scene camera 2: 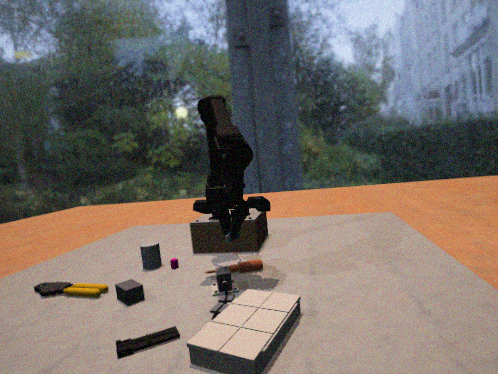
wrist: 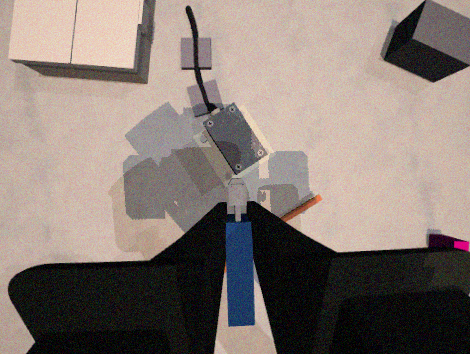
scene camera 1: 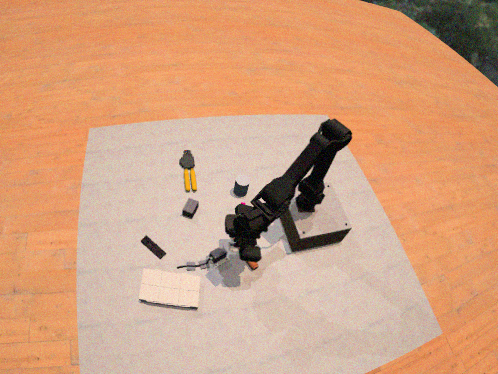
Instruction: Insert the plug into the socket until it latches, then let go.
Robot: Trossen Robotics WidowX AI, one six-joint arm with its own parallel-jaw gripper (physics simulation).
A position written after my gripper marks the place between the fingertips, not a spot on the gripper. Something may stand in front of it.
Observation:
My gripper (scene camera 2: 229, 240) holds a blue plug (wrist: 239, 246), clear of everything else. A dark cube (wrist: 424, 45) rests on the table. Further things: a socket (wrist: 233, 144), a white tiled block (scene camera 2: 253, 326) and a black bar (scene camera 2: 127, 347).
My gripper is seen too in the wrist view (wrist: 236, 209) and in scene camera 1 (scene camera 1: 235, 244). The white tiled block is seen too in scene camera 1 (scene camera 1: 158, 287).

